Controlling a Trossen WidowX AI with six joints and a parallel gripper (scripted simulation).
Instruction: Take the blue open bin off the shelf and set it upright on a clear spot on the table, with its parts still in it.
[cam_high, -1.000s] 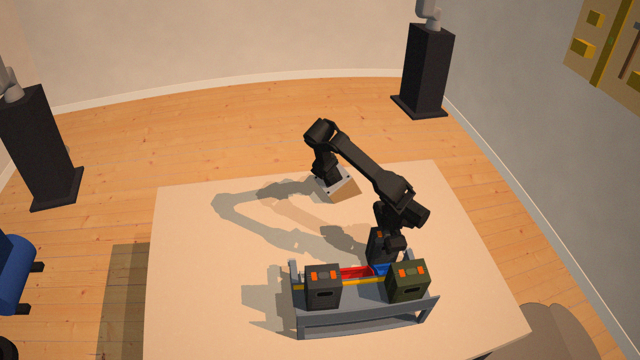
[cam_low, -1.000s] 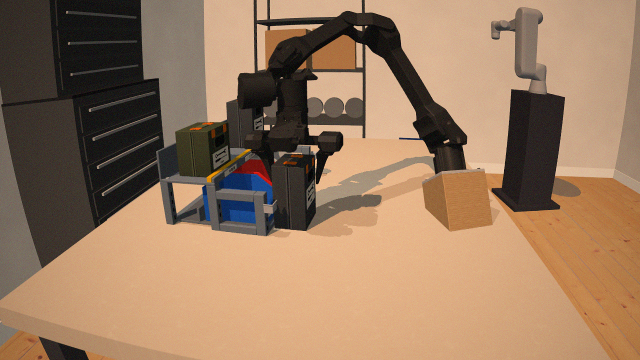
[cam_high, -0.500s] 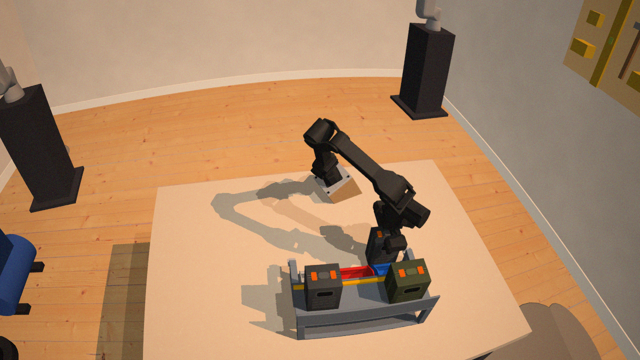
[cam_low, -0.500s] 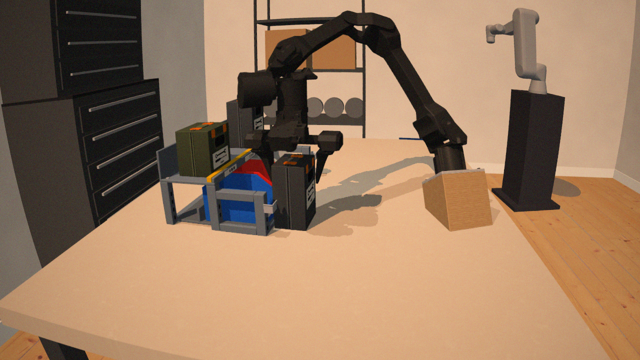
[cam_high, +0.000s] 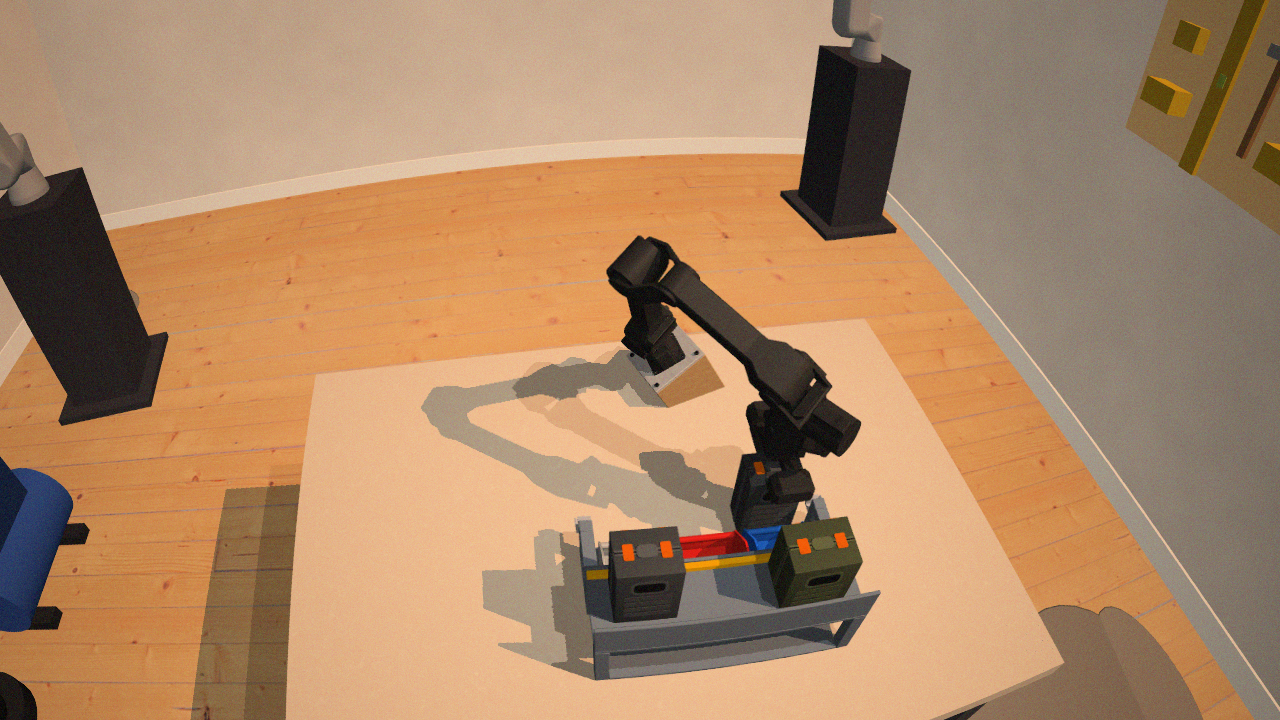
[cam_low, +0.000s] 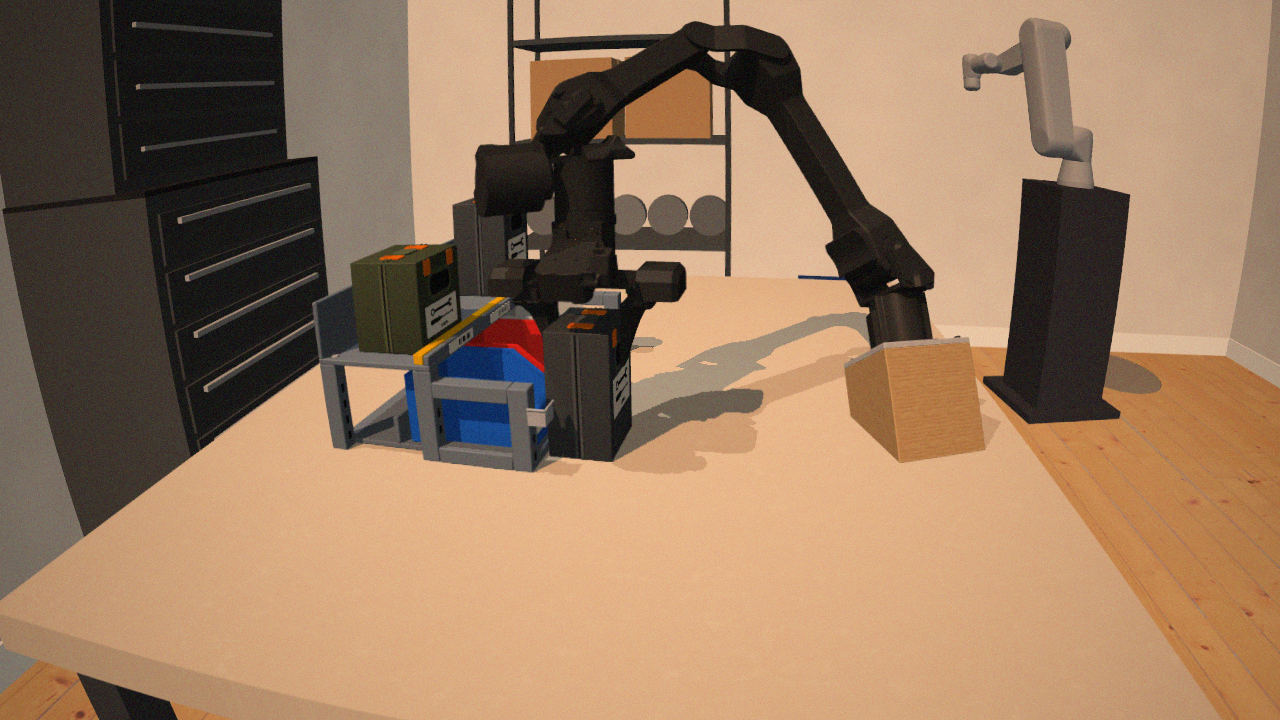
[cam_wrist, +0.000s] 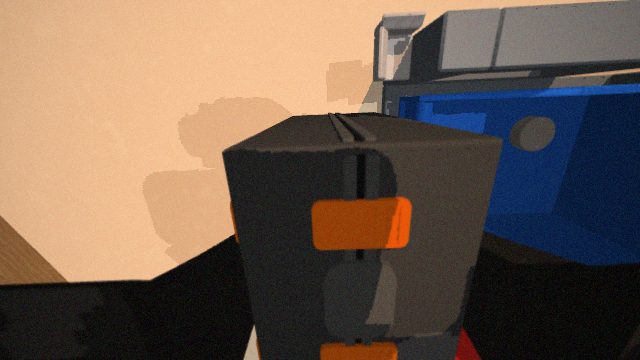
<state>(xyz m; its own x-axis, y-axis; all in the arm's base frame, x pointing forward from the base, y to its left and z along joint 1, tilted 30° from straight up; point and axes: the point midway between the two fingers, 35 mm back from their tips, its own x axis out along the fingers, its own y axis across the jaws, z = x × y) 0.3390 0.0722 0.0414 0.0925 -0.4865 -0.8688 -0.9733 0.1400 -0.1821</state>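
Right now the blue open bin is 110 mm ahead of my hand, 80 mm below it and 20 mm to the right of it. The rest, counted from my hand: red bin: 130 mm to the right, 90 mm ahead, 80 mm below; yellow rail: 140 mm to the right, 120 mm ahead, 10 mm below; green case: 190 mm ahead, 40 mm to the right, 30 mm above.
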